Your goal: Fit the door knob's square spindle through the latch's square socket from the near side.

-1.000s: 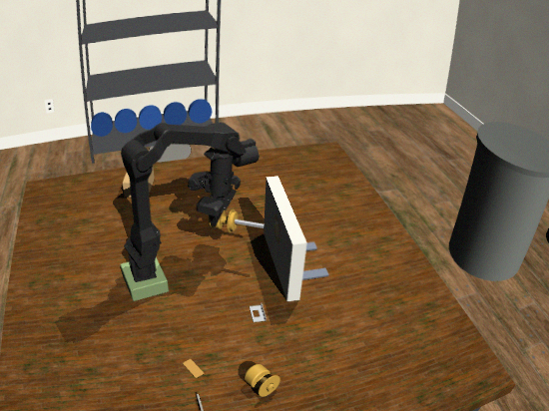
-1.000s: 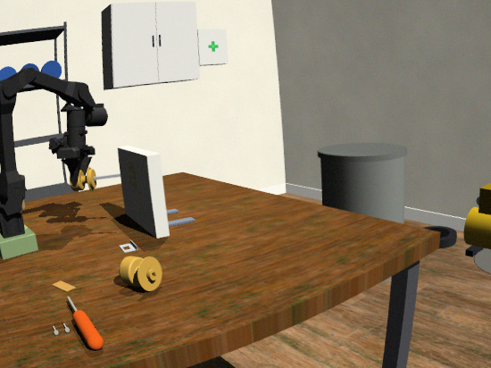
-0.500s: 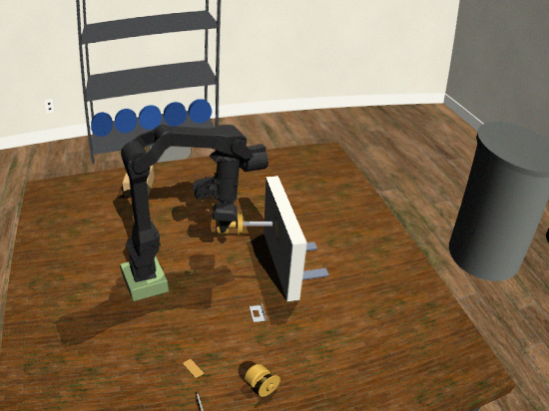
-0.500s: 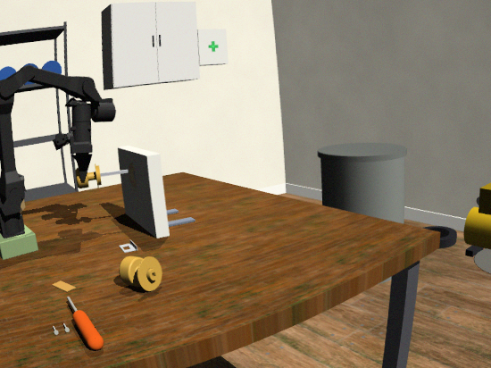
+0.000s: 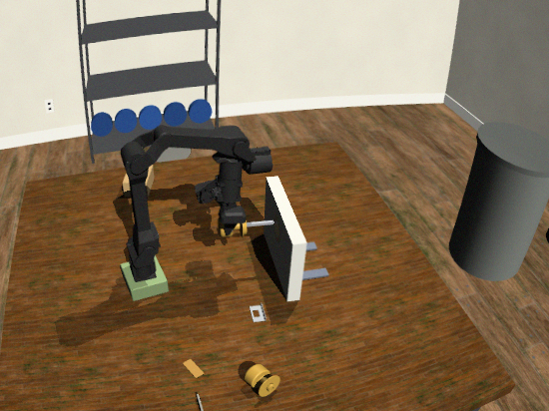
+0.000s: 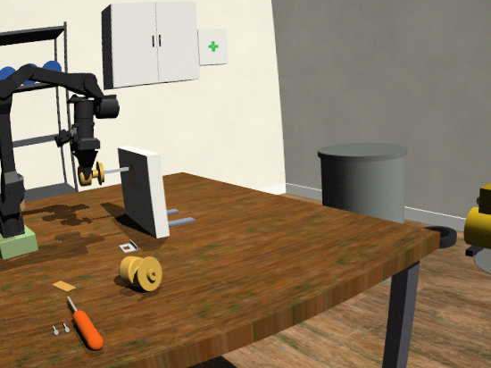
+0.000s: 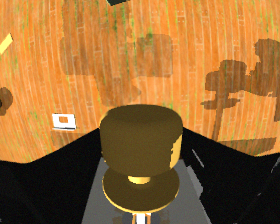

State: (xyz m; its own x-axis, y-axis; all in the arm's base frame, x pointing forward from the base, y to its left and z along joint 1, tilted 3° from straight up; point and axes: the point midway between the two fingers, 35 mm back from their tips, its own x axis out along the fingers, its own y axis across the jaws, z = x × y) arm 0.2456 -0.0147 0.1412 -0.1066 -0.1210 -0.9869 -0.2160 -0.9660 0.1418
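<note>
My gripper is now 15 cm short of the door panel, 7 cm above it and 4 cm to the left of it. From my hand the other things lie so: orange screwdriver (48 cm to the right, 25 cm behind, 18 cm below); tan plate (31 cm to the right, 21 cm behind, 19 cm below); cardboard box (51 cm to the left, 16 cm below, 15 cm behind).
</note>
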